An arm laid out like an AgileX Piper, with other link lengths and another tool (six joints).
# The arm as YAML. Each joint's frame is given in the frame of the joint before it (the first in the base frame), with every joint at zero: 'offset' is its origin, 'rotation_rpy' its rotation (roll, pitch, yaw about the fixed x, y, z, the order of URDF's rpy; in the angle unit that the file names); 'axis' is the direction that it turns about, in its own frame. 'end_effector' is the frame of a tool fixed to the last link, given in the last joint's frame.
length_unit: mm
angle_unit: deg
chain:
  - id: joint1
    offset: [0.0, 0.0, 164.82]
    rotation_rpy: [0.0, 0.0, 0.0]
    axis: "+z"
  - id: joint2
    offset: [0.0, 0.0, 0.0]
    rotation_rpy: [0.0, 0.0, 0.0]
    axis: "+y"
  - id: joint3
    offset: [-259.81, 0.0, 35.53]
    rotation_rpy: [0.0, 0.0, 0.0]
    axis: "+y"
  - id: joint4
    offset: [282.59, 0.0, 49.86]
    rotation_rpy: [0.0, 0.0, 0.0]
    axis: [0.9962, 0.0, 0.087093]
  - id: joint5
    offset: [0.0, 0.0, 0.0]
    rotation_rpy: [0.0, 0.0, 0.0]
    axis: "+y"
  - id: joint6
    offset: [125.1, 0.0, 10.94]
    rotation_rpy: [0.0, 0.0, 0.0]
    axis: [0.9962, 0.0, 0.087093]
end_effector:
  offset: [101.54, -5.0, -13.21]
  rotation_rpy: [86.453, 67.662, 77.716]
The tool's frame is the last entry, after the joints.
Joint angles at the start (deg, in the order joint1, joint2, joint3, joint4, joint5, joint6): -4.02, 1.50, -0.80, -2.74, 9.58, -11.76
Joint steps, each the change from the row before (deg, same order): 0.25, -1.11, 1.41, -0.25, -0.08, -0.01; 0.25, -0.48, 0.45, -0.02, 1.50, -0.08; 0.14, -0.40, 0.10, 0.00, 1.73, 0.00; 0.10, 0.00, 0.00, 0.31, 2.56, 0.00; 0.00, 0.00, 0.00, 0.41, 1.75, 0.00; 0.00, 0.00, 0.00, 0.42, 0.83, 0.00; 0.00, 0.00, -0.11, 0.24, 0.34, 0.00; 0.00, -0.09, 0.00, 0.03, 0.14, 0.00; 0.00, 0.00, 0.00, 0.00, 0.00, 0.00; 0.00, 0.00, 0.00, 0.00, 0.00, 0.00; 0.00, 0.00, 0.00, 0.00, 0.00, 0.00; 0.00, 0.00, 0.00, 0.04, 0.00, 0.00
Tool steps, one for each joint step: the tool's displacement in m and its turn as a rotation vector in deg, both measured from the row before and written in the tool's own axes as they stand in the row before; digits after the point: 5 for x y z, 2 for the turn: 0.00738, -0.00010, 0.00004, -0.18, 0.19, -0.32; 0.00783, -0.00036, -0.00064, 0.01, 1.43, -0.37; 0.00598, -0.00065, -0.00090, 0.12, 1.40, -0.25; 0.01007, -0.00108, -0.00094, 0.27, 2.56, -0.15; 0.00694, -0.00071, -0.00060, 0.19, 1.78, 0.09; 0.00339, 0.00001, -0.00031, 0.02, 0.89, 0.25; 0.00049, 0.00021, -0.00033, -0.03, 0.27, 0.19; 0.00020, -0.00002, -0.00015, 0.00, 0.05, 0.02; 0.00000, 0.00000, 0.00000, 0.00, 0.00, 0.00; 0.00000, 0.00000, 0.00000, 0.00, 0.00, 0.00; 0.00000, 0.00000, 0.00000, 0.00, 0.00, 0.00; 0.00002, 0.00006, -0.00001, -0.01, 0.01, 0.04
